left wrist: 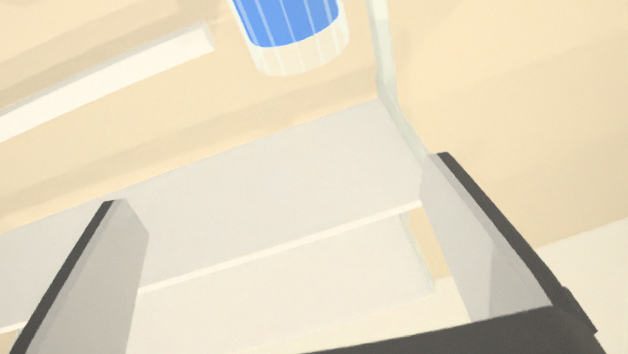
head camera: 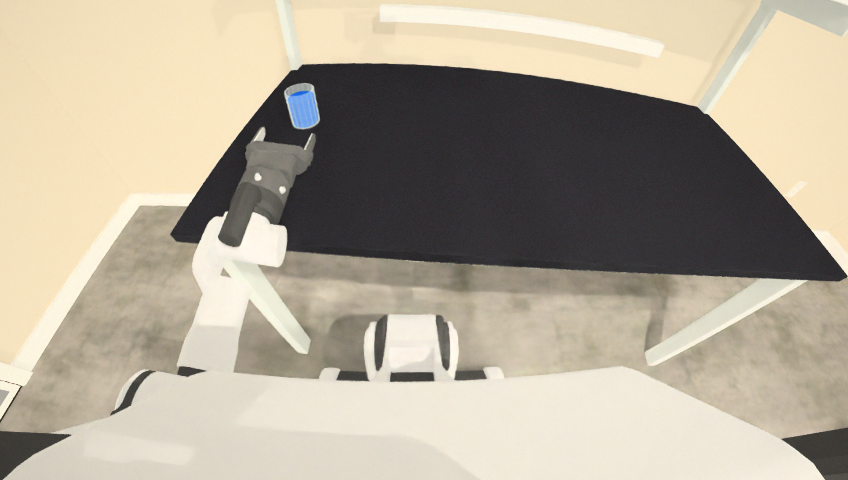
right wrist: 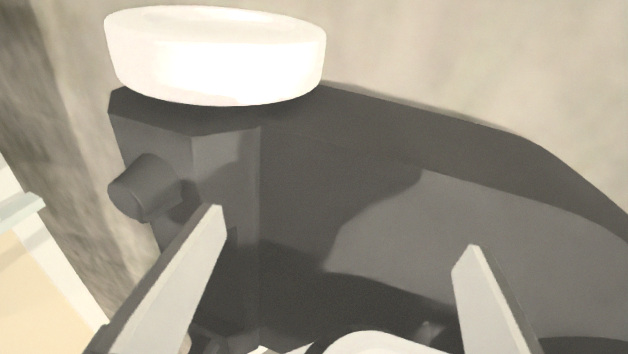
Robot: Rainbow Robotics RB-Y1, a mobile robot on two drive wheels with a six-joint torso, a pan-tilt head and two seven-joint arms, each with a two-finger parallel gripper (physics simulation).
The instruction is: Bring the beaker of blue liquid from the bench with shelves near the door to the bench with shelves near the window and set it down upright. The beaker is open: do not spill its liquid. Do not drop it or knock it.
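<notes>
The clear beaker of blue liquid [head camera: 303,108] [left wrist: 297,22] stands upright near the back left corner of the black bench top [head camera: 476,172]. In the left wrist view part of it shows at the top edge. My left gripper [head camera: 286,135] [left wrist: 279,196] is open and empty. In the head view its fingertips point toward the beaker and lie a little in front of it, apart from it. My right gripper [right wrist: 340,240] is open and empty, beside my own base, away from the bench. It does not show in the head view.
Pale shelf posts [head camera: 289,35] [head camera: 737,62] rise at the bench's back corners. Shelf boards [left wrist: 270,185] show in the left wrist view. A white rail [head camera: 517,26] runs along the back wall. A wall stands left of the bench. Bench legs [head camera: 270,306] [head camera: 726,321] stand below the front edge.
</notes>
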